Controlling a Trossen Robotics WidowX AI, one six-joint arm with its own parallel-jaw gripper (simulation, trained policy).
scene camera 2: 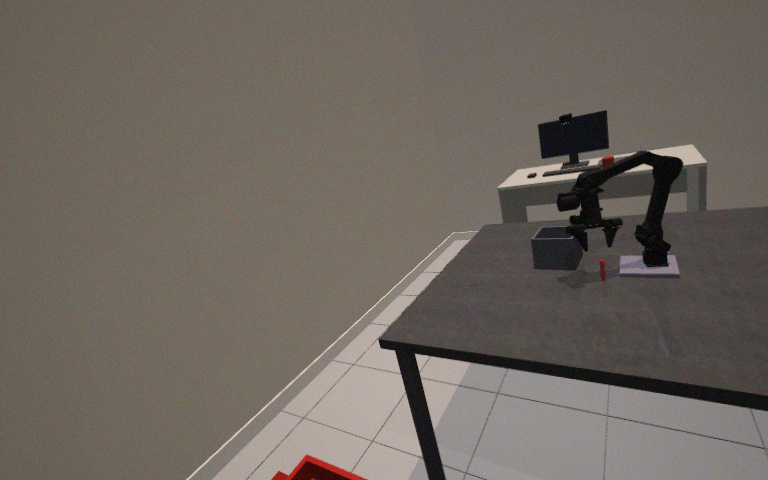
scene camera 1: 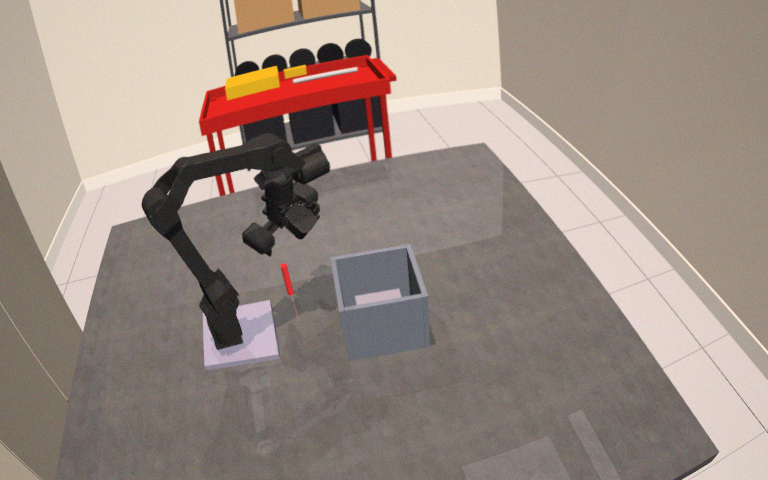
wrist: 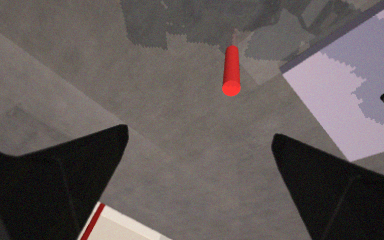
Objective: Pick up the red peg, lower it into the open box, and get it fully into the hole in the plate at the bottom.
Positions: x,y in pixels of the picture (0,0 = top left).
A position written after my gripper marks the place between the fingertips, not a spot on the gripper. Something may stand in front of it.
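There's a grey box that's out of frame in the wrist view, but you'd find it in scene camera 1 (379,328) and in scene camera 2 (552,248). My gripper shows in the wrist view (200,136), and it's there in scene camera 1 (282,241) and scene camera 2 (597,249) as well.
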